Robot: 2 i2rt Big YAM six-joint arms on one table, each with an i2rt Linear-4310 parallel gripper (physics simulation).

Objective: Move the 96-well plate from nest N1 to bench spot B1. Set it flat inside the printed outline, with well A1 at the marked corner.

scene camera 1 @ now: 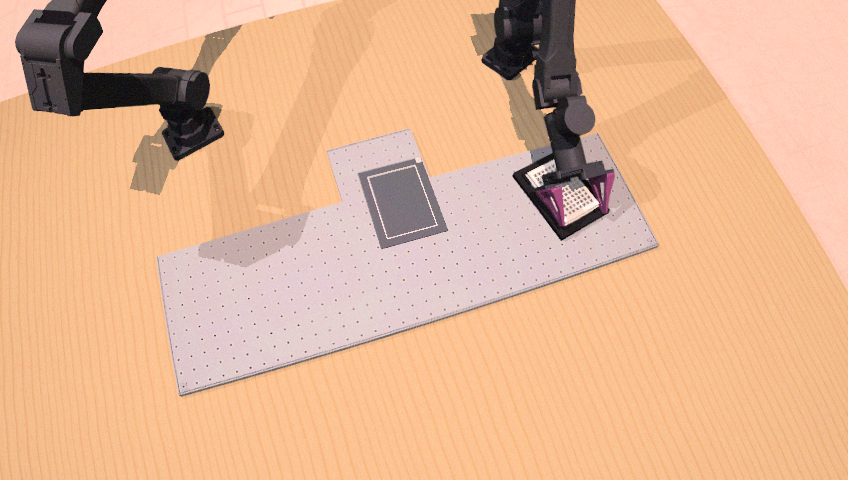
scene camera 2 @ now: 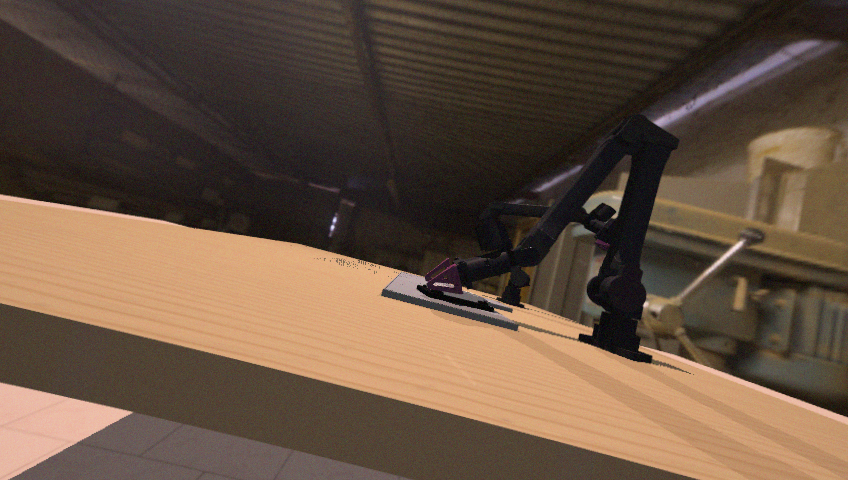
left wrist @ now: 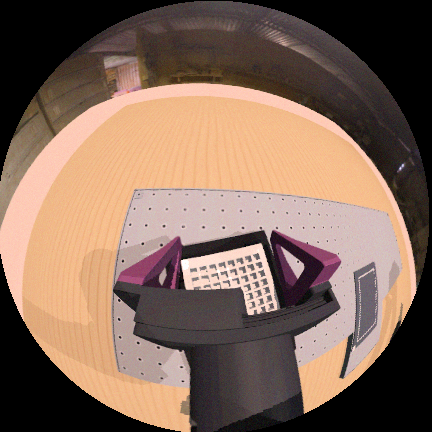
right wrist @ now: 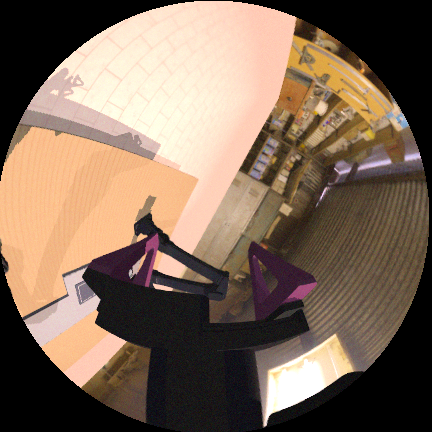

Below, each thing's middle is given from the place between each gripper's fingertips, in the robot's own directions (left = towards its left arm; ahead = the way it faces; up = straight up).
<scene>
My right hand is 580 mm short of the dark B1 pad with white outline (scene camera 1: 403, 207), 80 mm to the right of it and 360 mm above it. The rest, counted from my right hand: black nest (scene camera 1: 562, 232) (650 mm ahead, 380 mm to the left, 350 mm below); then white well plate (scene camera 1: 578, 201) (650 mm ahead, 380 mm to the left, 340 mm below).
Now: left hand 70 mm past the white well plate, 10 mm to the left of it and 10 mm above it. From my left hand the other things lie so: black nest: 80 mm behind, 20 mm below, 10 mm to the right; dark B1 pad with white outline: 310 mm to the right, 150 mm behind, 30 mm below.
</scene>
